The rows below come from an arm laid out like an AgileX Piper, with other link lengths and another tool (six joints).
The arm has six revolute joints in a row. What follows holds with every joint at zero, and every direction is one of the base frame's. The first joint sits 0.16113 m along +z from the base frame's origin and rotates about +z. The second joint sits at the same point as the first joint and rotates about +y. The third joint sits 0.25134 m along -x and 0.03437 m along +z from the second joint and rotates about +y. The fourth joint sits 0.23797 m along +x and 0.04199 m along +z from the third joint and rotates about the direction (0.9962, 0, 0.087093). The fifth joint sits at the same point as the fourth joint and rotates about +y. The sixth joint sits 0.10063 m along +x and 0.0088 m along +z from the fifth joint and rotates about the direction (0.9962, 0, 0.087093). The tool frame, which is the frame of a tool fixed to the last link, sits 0.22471 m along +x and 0.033 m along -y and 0.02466 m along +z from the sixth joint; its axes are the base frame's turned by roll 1.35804, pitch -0.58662 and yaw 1.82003 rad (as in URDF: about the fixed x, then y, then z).
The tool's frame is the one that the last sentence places.
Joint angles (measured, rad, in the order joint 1, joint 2, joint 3, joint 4, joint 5, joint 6), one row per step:
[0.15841, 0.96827, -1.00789, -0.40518, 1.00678, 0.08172]
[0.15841, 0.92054, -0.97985, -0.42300, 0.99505, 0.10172]
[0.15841, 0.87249, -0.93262, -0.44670, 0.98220, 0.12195]
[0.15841, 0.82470, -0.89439, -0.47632, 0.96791, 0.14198]
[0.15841, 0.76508, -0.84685, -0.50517, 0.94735, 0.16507]
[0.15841, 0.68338, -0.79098, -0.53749, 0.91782, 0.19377]
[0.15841, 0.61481, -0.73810, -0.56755, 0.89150, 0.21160]
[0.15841, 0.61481, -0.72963, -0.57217, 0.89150, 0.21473]
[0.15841, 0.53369, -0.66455, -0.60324, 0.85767, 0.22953]
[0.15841, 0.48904, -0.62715, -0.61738, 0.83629, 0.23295]
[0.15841, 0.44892, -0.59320, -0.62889, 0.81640, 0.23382]
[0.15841, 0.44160, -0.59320, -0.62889, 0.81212, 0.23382]
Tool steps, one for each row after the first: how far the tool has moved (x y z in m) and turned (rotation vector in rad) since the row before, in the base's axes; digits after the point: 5 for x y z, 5 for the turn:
[-0.00487, -0.00440, 0.00748, 0.00043, -0.03761, -0.01156]
[-0.00735, -0.00596, -0.00029, -0.00776, -0.02108, -0.01165]
[-0.00549, -0.00669, 0.00451, -0.01198, -0.03203, -0.01117]
[-0.00617, -0.00578, 0.00467, -0.00788, -0.04087, -0.00940]
[-0.00698, -0.00542, 0.00916, -0.00391, -0.06434, -0.00795]
[-0.00590, -0.00446, 0.00523, -0.01162, -0.04788, -0.00199]
[-0.00075, -0.00107, -0.00331, -0.00328, 0.00672, -0.00255]
[-0.00607, -0.00320, 0.00425, -0.01479, -0.05349, 0.00460]
[-0.00265, -0.00042, 0.00151, -0.00950, -0.02809, 0.00729]
[-0.00211, 0.00017, 0.00103, -0.00940, -0.02448, 0.00833]
[0.00001, 0.00057, 0.00299, 0.00112, -0.01074, 0.00245]

